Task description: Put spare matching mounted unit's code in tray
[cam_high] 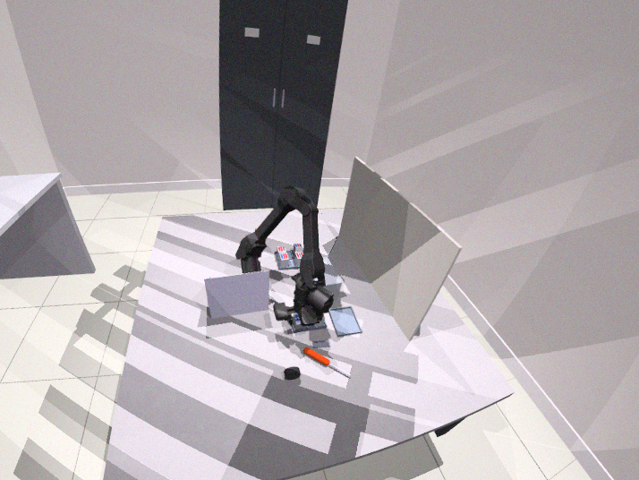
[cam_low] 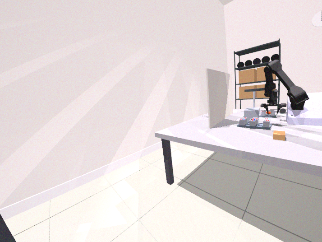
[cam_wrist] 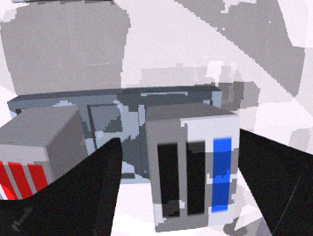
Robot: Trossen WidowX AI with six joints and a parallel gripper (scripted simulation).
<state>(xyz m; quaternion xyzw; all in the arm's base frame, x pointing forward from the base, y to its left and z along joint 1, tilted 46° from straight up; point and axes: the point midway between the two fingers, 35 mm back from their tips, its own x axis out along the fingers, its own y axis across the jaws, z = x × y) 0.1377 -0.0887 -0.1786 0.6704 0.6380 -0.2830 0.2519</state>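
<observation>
Right now my gripper tip is 40 mm short of the holder and 10 mm above it. Also, from my gripper tip: grey spare block 20 mm above; tray 180 mm ahead, 20 mm to the right, 20 mm below; dark tape roll 90 mm behind, 190 mm to the right.
</observation>
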